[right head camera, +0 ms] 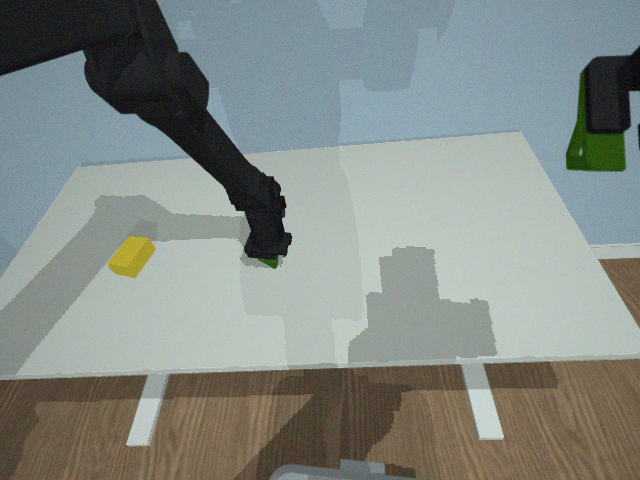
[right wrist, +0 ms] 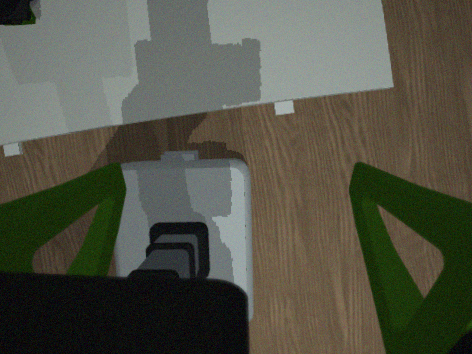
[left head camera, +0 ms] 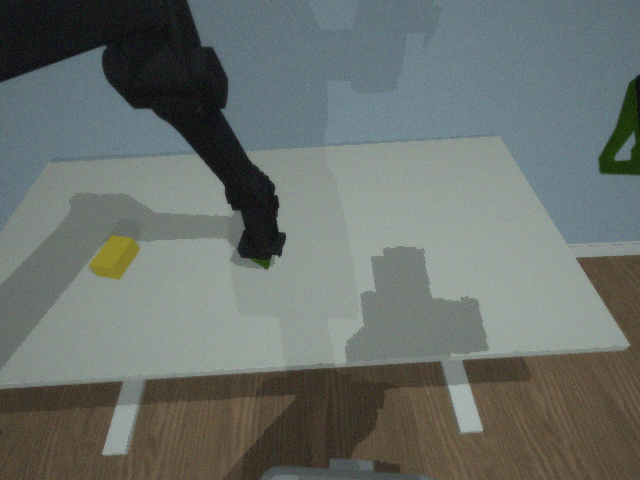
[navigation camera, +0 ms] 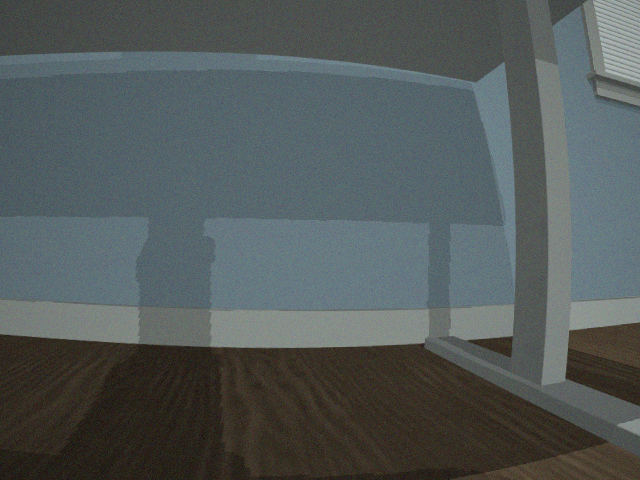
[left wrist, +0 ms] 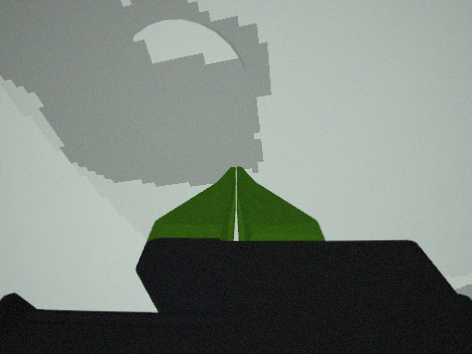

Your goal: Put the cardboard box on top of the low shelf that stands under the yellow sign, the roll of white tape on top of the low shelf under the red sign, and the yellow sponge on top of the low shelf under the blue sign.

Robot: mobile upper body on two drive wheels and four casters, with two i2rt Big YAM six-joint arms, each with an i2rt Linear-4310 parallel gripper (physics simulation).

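Frame: origin at the left arm's base, x ahead, y left, z up, level; millimetres.
Seen in the pictures: left gripper, fingertip midpoint: (right head camera: pixel 275 266) (right wrist: pixel 34 20) (left head camera: pixel 267 267) (left wrist: pixel 236 175); right gripper, fingertip midpoint: (right head camera: pixel 637 162) (right wrist: pixel 237 175).
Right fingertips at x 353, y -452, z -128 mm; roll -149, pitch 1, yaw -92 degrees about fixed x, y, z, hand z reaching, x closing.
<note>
A point is followed by its place in that frame.
My left gripper (left head camera: pixel 263 262) {x 666, y -1, z -690 mm} (right head camera: pixel 270 261) {x 666, y -1, z -690 mm} (left wrist: pixel 236 175) {x 666, y -1, z -690 mm} (right wrist: pixel 34 20) {x 666, y -1, z -690 mm} is shut and empty, pointing down low over the white table. In the left wrist view, the roll of white tape (left wrist: pixel 175 42) {x 739, y 13, z -666 mm} shows as a pale round top, partly in shadow, just beyond the closed fingertips; the gripper hides it in the head views. The yellow sponge (left head camera: pixel 114 256) {x 653, y 373, z -645 mm} (right head camera: pixel 131 256) {x 650, y 369, z -645 mm} lies flat on the table, left of that gripper. My right gripper (right wrist: pixel 237 175) {x 353, y -452, z -128 mm} is open and empty, raised at the right, partly cut off in the head views. The cardboard box, shelves and signs do not show.
The white table (left head camera: pixel 439 206) {x 896, y -458, z -690 mm} (right head camera: pixel 449 206) {x 892, y -449, z -690 mm} (right wrist: pixel 325 50) {x 567, y -639, z -690 mm} stands before a blue wall (left head camera: pixel 465 77) {x 1261, y -549, z -495 mm} (navigation camera: pixel 310 155) {x 1235, y -254, z -956 mm}. Its leg (navigation camera: pixel 537 206) {x 833, y -584, z -1116 mm} and foot bar (navigation camera: pixel 480 361) show in the navigation view. My grey base (right wrist: pixel 242 225) {x 88, y -453, z -1150 mm} is close to the table's near edge.
</note>
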